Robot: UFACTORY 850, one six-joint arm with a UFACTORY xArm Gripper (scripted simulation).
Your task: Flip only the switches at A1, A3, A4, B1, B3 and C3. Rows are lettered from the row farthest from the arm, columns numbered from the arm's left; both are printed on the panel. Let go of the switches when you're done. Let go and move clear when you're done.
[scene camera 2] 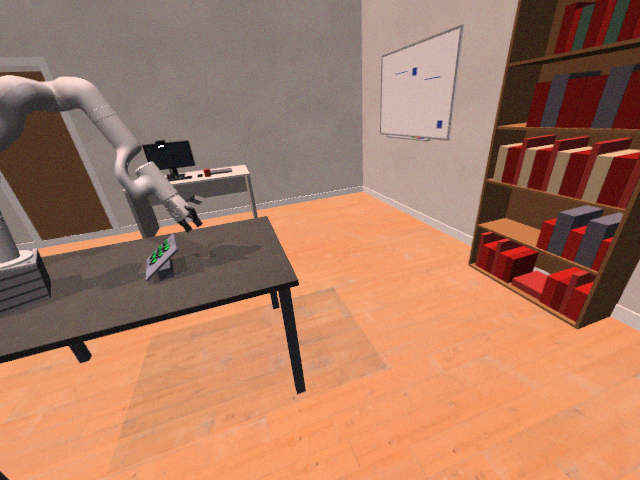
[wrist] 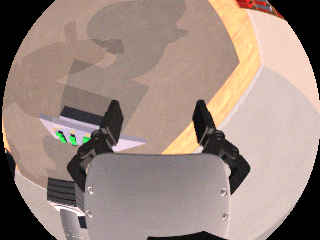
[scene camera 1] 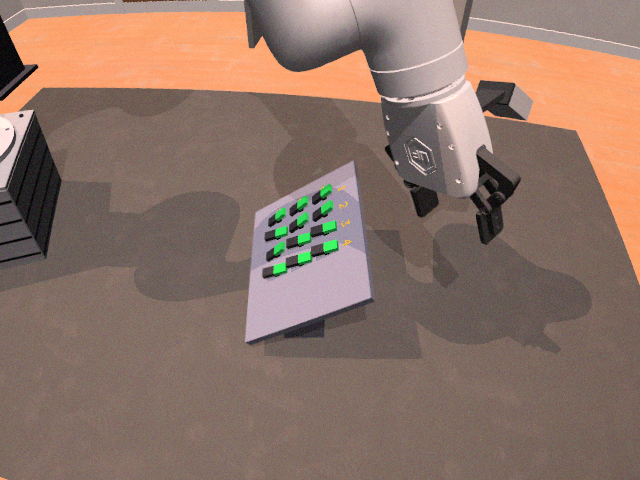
Labels:
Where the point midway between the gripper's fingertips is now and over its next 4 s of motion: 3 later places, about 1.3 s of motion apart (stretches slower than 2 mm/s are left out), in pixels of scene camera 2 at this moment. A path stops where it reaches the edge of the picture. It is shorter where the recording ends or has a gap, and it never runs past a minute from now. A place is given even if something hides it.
My gripper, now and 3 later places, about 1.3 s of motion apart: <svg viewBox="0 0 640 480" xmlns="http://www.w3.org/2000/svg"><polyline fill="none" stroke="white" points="195,228 177,229 169,227 158,224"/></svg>

